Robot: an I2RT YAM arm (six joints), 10 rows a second.
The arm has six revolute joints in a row. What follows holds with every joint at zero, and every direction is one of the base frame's. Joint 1 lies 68 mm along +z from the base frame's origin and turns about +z. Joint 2 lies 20 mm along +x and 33.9 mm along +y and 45.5 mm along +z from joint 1 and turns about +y. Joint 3 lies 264 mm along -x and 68.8 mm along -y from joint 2 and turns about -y. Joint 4 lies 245 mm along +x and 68.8 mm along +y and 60 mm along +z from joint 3 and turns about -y. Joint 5 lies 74 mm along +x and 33.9 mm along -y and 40.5 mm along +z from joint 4 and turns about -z. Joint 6 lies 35.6 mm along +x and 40.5 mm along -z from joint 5 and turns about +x. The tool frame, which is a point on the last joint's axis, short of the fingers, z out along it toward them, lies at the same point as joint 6; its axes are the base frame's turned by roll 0, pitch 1.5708 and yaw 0 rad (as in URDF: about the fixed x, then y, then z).
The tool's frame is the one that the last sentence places.
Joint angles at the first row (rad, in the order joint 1, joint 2, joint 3, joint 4, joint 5, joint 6):
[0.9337, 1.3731, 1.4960, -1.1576, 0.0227, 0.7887]
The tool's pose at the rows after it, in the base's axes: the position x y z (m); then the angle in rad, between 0 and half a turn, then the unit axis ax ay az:
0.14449 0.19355 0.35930 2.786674 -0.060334 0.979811 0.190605
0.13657 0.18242 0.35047 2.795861 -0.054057 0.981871 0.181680
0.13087 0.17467 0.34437 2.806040 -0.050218 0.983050 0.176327
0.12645 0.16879 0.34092 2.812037 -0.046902 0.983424 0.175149
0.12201 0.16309 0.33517 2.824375 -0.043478 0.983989 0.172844
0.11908 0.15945 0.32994 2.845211 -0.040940 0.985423 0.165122
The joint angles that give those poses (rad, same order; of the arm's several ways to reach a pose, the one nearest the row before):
[0.9337, 1.3026, 1.4117, -1.1595, 0.0280, 0.8032]
[0.9337, 1.2507, 1.3438, -1.1633, 0.0353, 0.8146]
[0.9337, 1.2148, 1.2987, -1.1690, 0.0360, 0.8226]
[0.9337, 1.1866, 1.2686, -1.1728, 0.0345, 0.8299]
[0.9337, 1.1584, 1.2308, -1.1747, 0.0296, 0.8383]
[0.9337, 1.1458, 1.2072, -1.1889, 0.0242, 0.8452]

